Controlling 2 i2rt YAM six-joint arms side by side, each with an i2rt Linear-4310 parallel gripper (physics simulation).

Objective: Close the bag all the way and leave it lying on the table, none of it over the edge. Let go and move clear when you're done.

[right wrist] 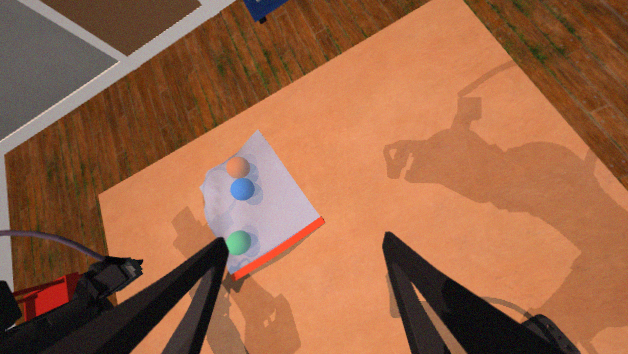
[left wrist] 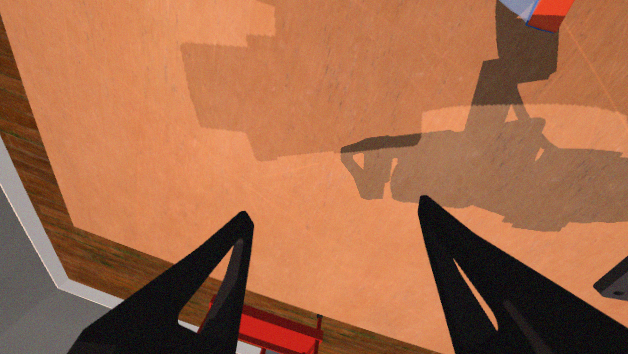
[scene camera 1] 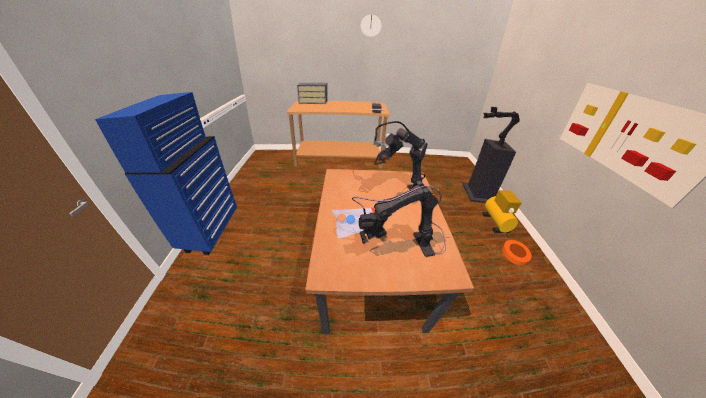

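Note:
The clear bag (scene camera 1: 348, 231) (left wrist: 515, 6) (right wrist: 280, 200) lies flat on the table, inside its edges. A red strip (left wrist: 550, 15) (right wrist: 280, 251) runs along one edge of the bag; whether it is sealed cannot be told. An orange ball (scene camera 1: 341, 218) (right wrist: 238, 167), a blue ball (scene camera 1: 350, 219) (right wrist: 242, 189) and a green ball (right wrist: 239, 243) show at the bag. My left gripper (scene camera 1: 369, 239) (left wrist: 328, 210) is open and empty, above the table beside the bag's strip end. My right gripper (scene camera 1: 379, 160) (right wrist: 304, 241) is open and empty, high above the table.
The table (scene camera 1: 387, 277) (left wrist: 125, 165) (right wrist: 375, 90) carries both arms. The left arm hangs over part of the bag in scene camera 1. A blue tool cabinet (scene camera 1: 170, 200) stands at the left, and a wooden shelf (scene camera 1: 340, 107) stands at the back.

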